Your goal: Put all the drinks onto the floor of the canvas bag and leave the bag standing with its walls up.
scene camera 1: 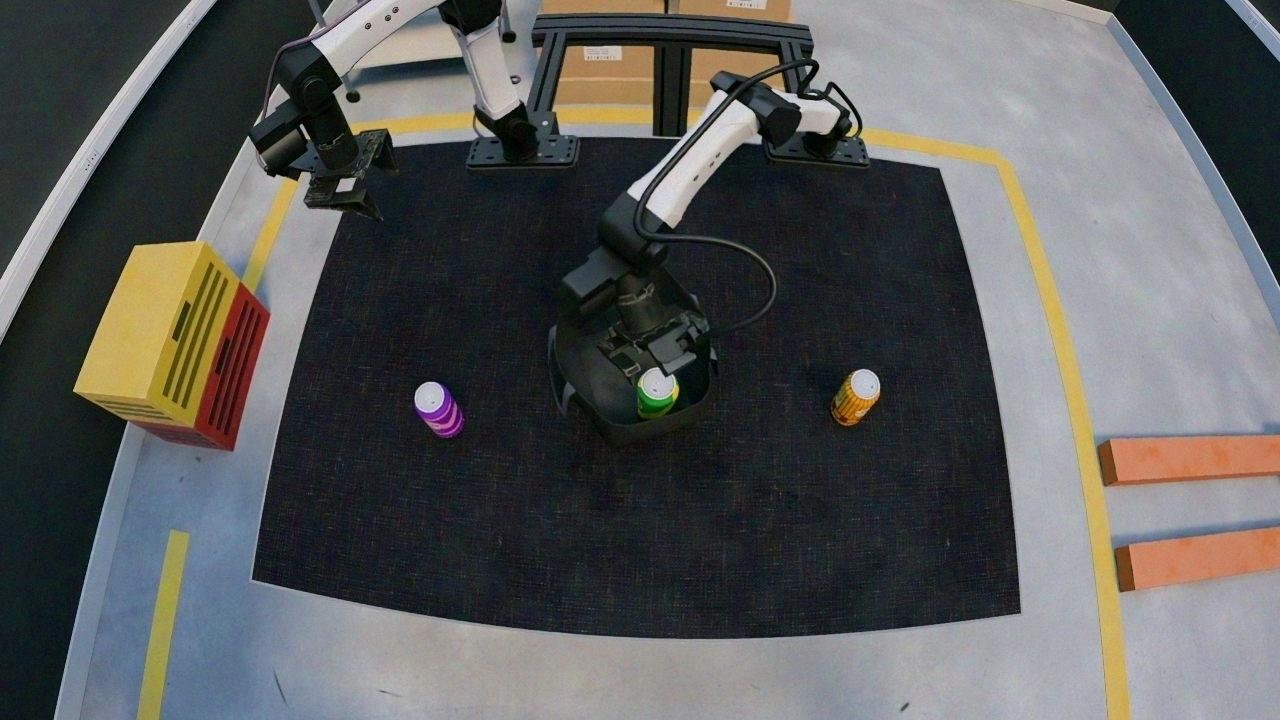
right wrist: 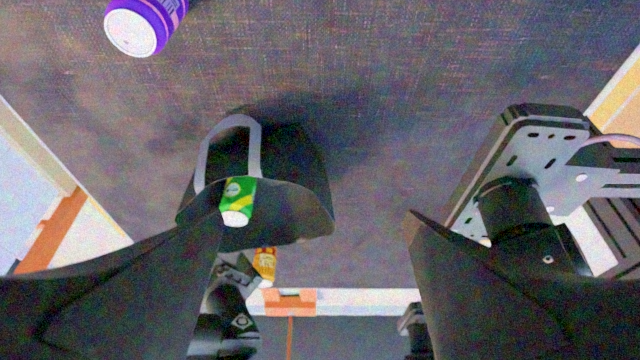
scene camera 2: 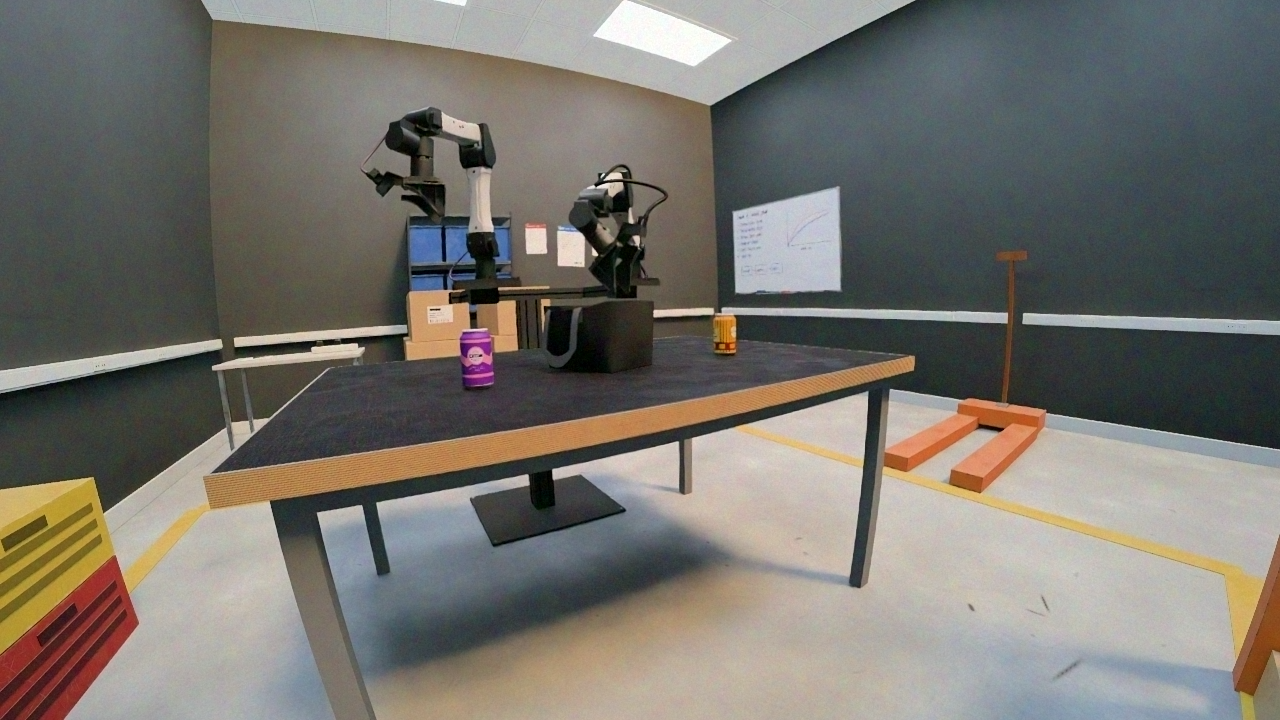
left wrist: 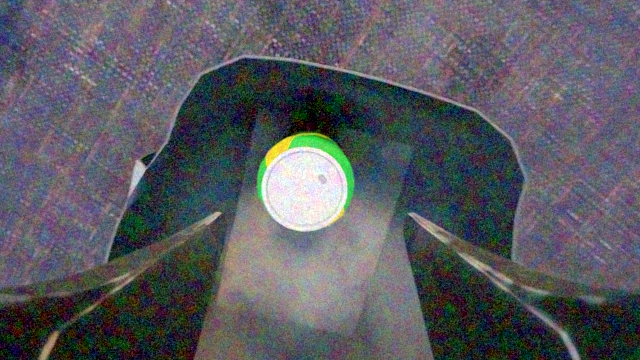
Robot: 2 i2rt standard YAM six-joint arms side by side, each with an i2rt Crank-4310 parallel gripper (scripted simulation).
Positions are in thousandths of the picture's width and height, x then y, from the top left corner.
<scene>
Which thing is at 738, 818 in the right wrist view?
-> The right gripper.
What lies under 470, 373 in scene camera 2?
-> The left gripper.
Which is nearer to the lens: the dark canvas bag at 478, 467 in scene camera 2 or the orange can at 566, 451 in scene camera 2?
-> The dark canvas bag.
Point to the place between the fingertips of the left gripper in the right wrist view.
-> At 351, 685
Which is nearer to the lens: the purple can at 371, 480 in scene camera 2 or the orange can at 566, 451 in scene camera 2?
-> The purple can.
</scene>
